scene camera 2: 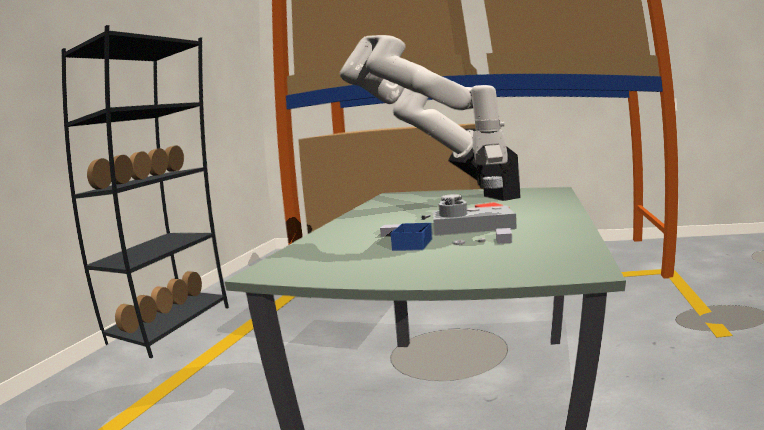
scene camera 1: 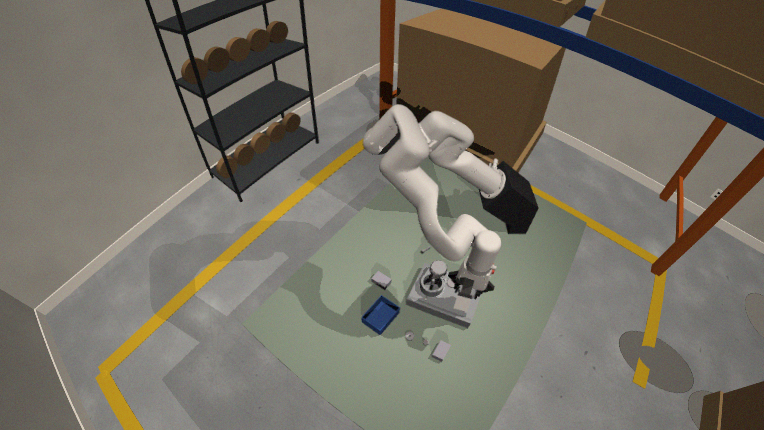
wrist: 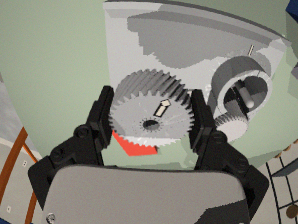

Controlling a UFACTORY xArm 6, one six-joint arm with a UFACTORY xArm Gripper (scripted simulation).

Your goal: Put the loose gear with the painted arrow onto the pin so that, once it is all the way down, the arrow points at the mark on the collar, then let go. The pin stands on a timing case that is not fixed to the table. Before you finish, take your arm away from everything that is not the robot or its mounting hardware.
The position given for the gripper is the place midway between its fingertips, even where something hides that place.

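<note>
There's a blue tray in scene camera 2 (scene camera 2: 408, 236), and scene camera 1 shows the tray too (scene camera 1: 380, 315). A grey timing case (scene camera 2: 450, 219) is there as well, and the wrist view shows the case (wrist: 210, 52). A grey toothed gear (wrist: 150, 108) is in view too. As for the gripper (scene camera 2: 492, 187), it's also in the wrist view (wrist: 152, 99).
</note>
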